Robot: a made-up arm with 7 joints.
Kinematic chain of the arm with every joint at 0, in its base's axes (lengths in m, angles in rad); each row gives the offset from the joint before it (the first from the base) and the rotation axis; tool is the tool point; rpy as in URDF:
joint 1: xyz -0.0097 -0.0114 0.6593 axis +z
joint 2: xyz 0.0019 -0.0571 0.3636 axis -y
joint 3: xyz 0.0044 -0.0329 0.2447 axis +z
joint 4: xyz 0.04 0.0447 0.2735 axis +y
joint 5: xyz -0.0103 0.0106 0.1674 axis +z
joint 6: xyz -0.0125 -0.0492 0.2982 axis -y
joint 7: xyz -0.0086 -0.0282 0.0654 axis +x
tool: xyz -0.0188 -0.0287 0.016 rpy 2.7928 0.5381 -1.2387
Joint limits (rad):
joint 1: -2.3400..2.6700
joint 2: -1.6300..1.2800
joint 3: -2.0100..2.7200
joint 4: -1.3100..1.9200
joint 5: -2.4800..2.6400
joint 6: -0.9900..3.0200
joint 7: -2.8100..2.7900
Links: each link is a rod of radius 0.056 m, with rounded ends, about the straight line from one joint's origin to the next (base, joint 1, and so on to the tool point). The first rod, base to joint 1, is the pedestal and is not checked.
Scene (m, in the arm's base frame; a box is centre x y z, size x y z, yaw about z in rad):
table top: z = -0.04
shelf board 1: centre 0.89 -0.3 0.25 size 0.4 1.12 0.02 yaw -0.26
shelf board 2: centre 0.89 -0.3 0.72 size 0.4 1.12 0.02 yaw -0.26
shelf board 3: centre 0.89 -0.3 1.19 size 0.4 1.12 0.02 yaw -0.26
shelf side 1: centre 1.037 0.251 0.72 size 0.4 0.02 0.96 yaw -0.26
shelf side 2: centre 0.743 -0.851 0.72 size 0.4 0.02 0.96 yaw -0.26
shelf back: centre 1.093 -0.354 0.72 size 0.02 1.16 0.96 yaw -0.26
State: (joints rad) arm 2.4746 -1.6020 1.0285 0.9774 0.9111 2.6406 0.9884
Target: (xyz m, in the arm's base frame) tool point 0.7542 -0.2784 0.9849
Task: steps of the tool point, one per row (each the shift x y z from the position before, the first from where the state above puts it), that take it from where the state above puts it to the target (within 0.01 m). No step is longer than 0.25 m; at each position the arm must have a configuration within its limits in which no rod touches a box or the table.
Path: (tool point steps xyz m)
1: 0.1147 0.1831 0.0071
2: 0.1696 0.1439 0.0075
3: 0.2111 0.0850 0.0109
4: 0.2308 0.0106 0.0165
5: 0.2218 -0.0699 0.0234
6: 0.1813 -0.1445 0.0307
7: 0.1133 -0.1991 0.0372
8: 0.0275 -0.2229 0.0419
9: -0.0610 -0.2097 0.0442
10: 0.0934 -0.0294 -0.0079
11: 0.0844 -0.0235 0.0005
12: 0.0741 -0.0141 0.0074

